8 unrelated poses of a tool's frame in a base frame.
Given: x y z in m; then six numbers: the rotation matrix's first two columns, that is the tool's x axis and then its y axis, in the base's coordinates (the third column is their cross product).
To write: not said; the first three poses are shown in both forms.
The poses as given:
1: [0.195 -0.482 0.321 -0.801 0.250 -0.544 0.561 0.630 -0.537]
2: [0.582 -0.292 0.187 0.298 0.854 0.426 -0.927 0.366 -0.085]
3: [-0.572 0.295 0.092 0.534 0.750 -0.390 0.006 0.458 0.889]
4: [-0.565 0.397 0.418 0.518 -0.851 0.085 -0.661 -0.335 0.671]
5: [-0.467 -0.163 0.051 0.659 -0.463 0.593 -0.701 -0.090 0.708]
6: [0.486 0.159 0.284 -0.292 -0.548 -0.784 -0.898 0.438 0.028]
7: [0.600 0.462 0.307 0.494 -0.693 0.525 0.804 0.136 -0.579]
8: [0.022 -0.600 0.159 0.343 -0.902 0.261 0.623 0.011 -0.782]
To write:
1:
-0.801 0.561 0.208 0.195
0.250 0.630 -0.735 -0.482
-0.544 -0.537 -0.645 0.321
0 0 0 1

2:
0.298 -0.927 -0.229 0.582
0.854 0.366 -0.370 -0.292
0.426 -0.085 0.901 0.187
0 0 0 1

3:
0.534 0.006 0.845 -0.572
0.750 0.458 -0.477 0.295
-0.390 0.889 0.240 0.092
0 0 0 1

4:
0.518 -0.661 -0.543 -0.565
-0.851 -0.335 -0.404 0.397
0.085 0.671 -0.736 0.418
0 0 0 1

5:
0.659 -0.701 -0.274 -0.467
-0.463 -0.090 -0.882 -0.163
0.593 0.708 -0.384 0.051
0 0 0 1

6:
-0.292 -0.898 0.328 0.486
-0.548 0.438 0.712 0.159
-0.784 0.028 -0.620 0.284
0 0 0 1

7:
0.494 0.804 0.330 0.600
-0.693 0.136 0.708 0.462
0.525 -0.579 0.624 0.307
0 0 0 1

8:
0.343 0.623 0.702 0.022
-0.902 0.011 0.431 -0.600
0.261 -0.782 0.566 0.159
0 0 0 1

